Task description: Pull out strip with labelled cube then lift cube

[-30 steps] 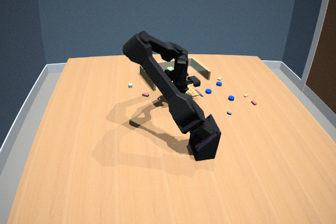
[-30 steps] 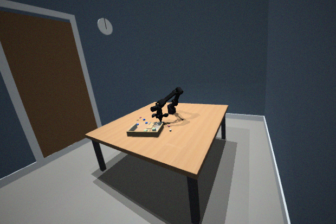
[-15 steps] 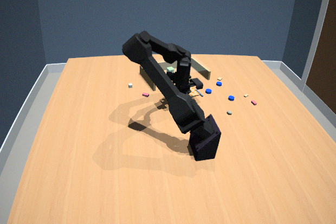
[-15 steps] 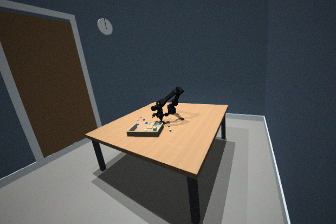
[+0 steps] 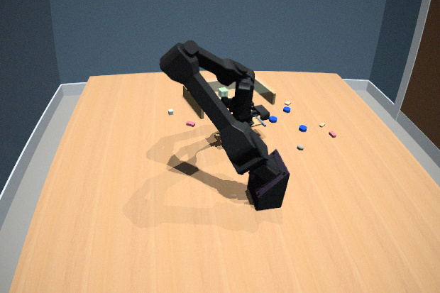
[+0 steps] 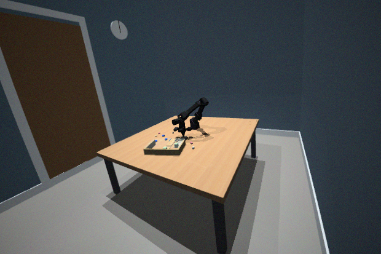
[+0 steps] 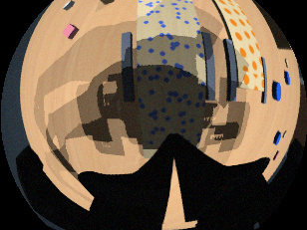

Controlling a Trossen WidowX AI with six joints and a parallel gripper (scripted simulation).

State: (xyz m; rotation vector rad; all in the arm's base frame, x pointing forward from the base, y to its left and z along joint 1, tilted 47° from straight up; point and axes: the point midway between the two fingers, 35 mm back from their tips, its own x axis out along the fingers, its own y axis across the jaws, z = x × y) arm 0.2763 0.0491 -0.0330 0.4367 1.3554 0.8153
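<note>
The orange-dotted strip is 14 cm ahead of my gripper tip and 5 cm to the right of it. From my gripper tip the other things lie so: grey piece: 20 cm to the right, 8 cm behind.
</note>
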